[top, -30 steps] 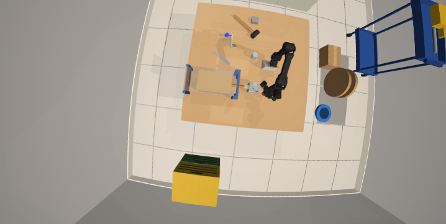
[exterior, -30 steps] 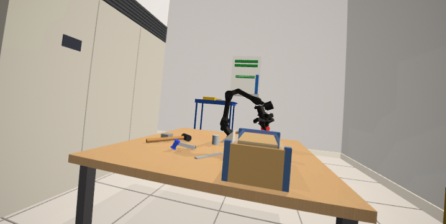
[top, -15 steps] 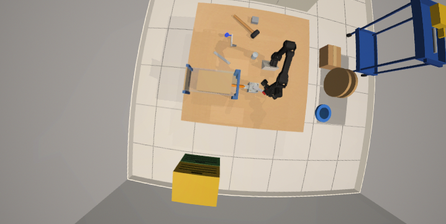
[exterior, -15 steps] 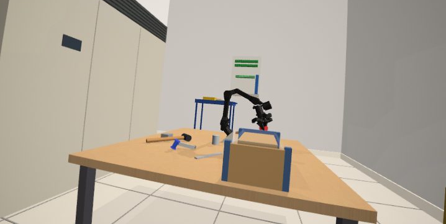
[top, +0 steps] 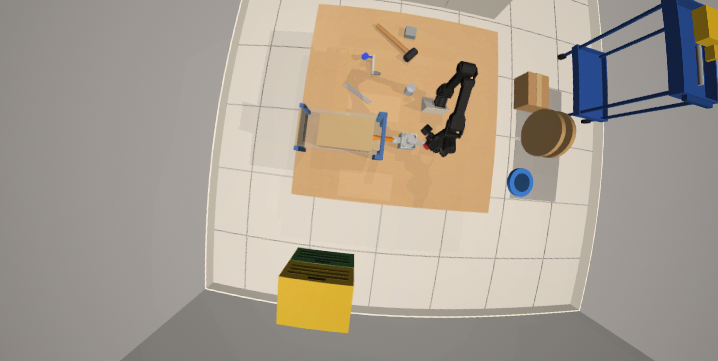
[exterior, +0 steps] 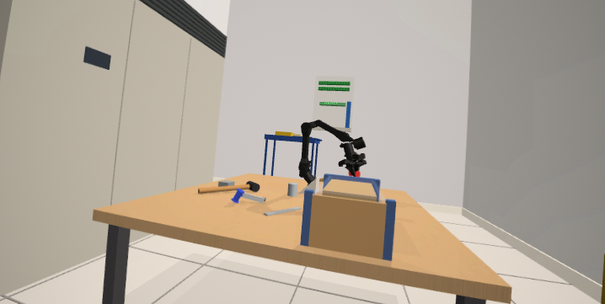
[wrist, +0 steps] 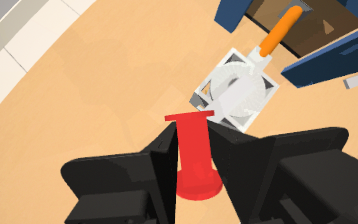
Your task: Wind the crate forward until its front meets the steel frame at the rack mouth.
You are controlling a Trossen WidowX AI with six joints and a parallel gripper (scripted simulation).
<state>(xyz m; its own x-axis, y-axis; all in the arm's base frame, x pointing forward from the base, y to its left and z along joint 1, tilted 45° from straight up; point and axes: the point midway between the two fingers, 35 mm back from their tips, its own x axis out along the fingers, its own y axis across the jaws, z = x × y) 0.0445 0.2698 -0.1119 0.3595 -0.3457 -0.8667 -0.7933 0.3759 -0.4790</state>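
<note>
My gripper tip is now 30 mm short of the red-knobbed crank handle, 20 mm to the left of it and 30 mm above it. Also, from my gripper tip: blue steel frame 250 mm ahead, 30 mm below; red grip 10 mm behind, 10 mm to the right; hand winch 70 mm ahead, 30 mm to the right, 100 mm below.
</note>
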